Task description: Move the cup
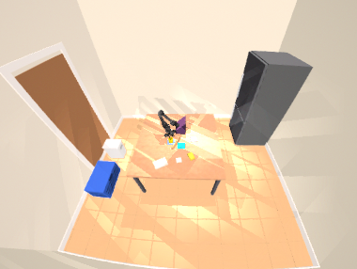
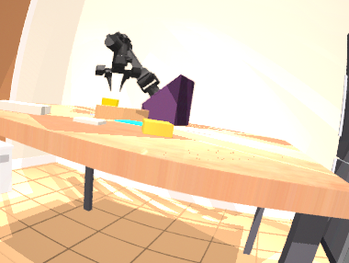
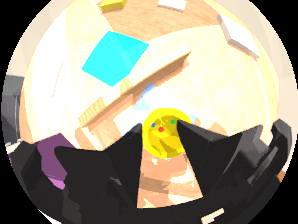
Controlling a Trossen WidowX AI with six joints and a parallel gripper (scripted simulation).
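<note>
Now: the yellow cup 10 mm behind my gripper tip, 20 mm to the right of it and 70 mm below it. Round my gripper tip: pale blue pad 10 mm behind, 20 mm to the right, 110 mm below; cyan pad 40 mm ahead, 150 mm to the left, 110 mm below; wooden block 20 mm ahead, 70 mm to the left, 90 mm below.
</note>
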